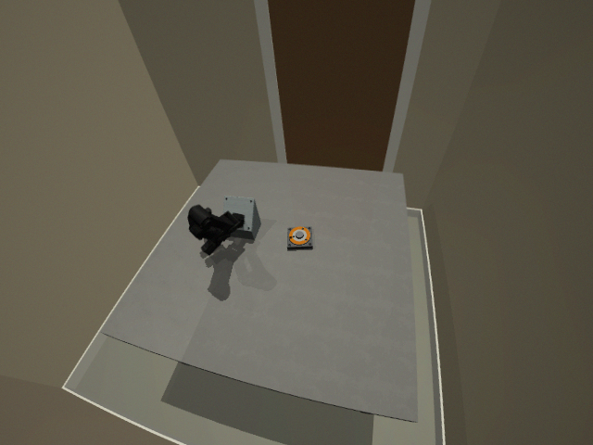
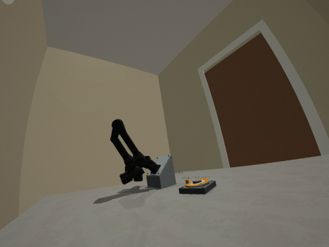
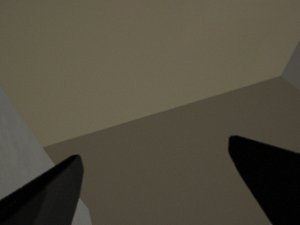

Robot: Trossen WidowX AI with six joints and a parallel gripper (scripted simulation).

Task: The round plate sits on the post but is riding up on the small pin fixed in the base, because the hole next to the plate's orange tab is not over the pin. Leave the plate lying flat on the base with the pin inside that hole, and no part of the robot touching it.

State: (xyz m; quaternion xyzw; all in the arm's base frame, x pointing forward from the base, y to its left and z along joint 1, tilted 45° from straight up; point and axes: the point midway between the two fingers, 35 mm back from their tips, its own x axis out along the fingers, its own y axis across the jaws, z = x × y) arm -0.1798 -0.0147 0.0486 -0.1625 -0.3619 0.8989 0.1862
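The square base is 520 mm ahead of my gripper tip, 130 mm below it and 60 mm to the left of it.
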